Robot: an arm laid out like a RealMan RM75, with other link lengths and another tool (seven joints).
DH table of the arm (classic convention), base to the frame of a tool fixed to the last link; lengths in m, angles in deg. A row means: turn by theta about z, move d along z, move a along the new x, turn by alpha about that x. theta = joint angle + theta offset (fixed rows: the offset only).
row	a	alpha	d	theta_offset
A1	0	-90	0.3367	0
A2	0	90	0	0
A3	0	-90	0.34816	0
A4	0	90	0	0
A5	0	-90	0.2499	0
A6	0	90	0	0
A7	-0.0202	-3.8	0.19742	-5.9
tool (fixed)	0	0	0.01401	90
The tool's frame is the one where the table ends.
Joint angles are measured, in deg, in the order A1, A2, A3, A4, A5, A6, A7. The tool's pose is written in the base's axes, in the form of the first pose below.
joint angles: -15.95 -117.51 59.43 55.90 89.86 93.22 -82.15
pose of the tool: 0.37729, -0.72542, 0.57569, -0.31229; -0.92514, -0.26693, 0.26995, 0.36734; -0.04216, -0.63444, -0.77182, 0.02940; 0, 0, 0, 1
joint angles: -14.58 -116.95 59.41 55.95 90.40 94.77 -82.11
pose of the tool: 0.38334, -0.72968, 0.56623, -0.32270; -0.92321, -0.28458, 0.25827, 0.35487; -0.02732, -0.62176, -0.78273, 0.03206; 0, 0, 0, 1
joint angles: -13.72 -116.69 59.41 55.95 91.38 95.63 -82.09
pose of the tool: 0.39003, -0.73627, 0.55298, -0.33064; -0.92066, -0.30117, 0.24837, 0.34617; -0.01633, -0.60598, -0.79531, 0.03178; 0, 0, 0, 1
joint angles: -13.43 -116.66 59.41 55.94 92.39 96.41 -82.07
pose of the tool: 0.38895, -0.74319, 0.54441, -0.33412; -0.92125, -0.31147, 0.23298, 0.34056; -0.00357, -0.59216, -0.80581, 0.02990; 0, 0, 0, 1
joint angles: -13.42 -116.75 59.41 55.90 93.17 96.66 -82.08
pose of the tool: 0.38893, -0.74804, 0.53774, -0.33560; -0.92126, -0.31784, 0.22417, 0.33839; 0.00323, -0.58259, -0.81276, 0.02767; 0, 0, 0, 1
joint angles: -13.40 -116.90 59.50 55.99 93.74 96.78 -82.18
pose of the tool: 0.38884, -0.75138, 0.53314, -0.33598; -0.92126, -0.32275, 0.21705, 0.33683; 0.00899, -0.57556, -0.81771, 0.02542; 0, 0, 0, 1
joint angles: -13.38 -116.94 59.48 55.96 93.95 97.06 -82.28
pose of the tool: 0.38881, -0.75136, 0.53318, -0.33611; -0.92120, -0.32643, 0.21175, 0.33539; 0.01495, -0.57349, -0.81907, 0.02474; 0, 0, 0, 1
